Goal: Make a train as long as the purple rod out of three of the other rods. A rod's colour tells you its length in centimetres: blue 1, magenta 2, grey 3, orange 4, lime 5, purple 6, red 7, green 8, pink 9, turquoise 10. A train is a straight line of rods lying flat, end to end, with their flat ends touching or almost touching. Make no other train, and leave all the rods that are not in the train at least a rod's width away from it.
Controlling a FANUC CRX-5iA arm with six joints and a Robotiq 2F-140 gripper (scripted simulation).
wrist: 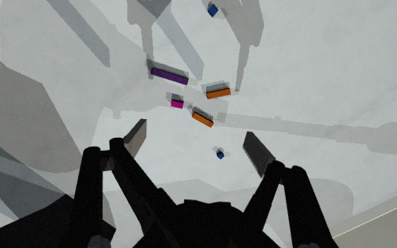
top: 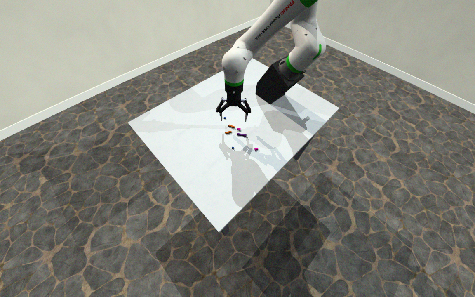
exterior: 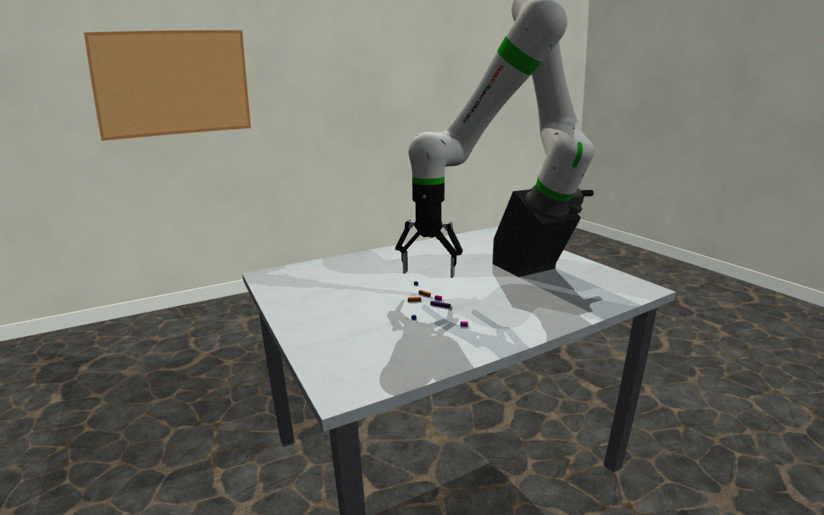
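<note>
My hand is 8 cm to the right of the purple rod and 7 cm above it.
</note>
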